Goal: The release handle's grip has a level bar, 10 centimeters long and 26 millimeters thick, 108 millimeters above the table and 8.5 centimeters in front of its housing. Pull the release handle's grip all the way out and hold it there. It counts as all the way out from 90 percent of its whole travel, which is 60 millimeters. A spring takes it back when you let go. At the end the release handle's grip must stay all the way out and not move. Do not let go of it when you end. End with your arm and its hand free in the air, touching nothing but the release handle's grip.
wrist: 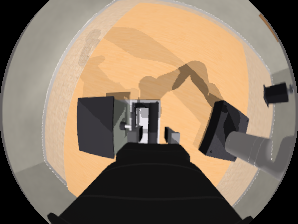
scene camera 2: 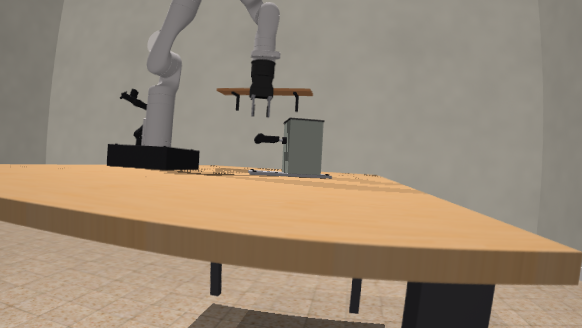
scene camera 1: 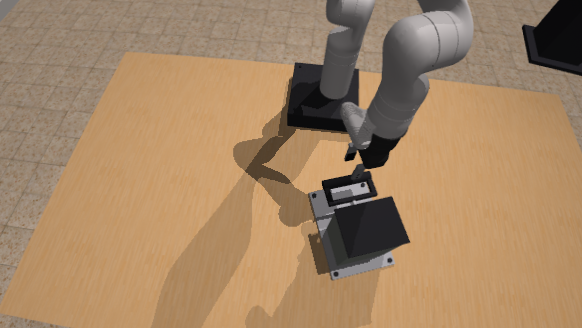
Path:
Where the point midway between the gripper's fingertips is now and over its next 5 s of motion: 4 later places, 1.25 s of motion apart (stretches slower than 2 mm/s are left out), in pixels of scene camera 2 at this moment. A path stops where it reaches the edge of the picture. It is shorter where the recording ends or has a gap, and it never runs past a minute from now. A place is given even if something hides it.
My gripper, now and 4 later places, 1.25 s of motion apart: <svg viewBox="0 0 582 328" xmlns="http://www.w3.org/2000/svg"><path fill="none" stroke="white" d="M260 116L260 127L259 132L259 143L250 144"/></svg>

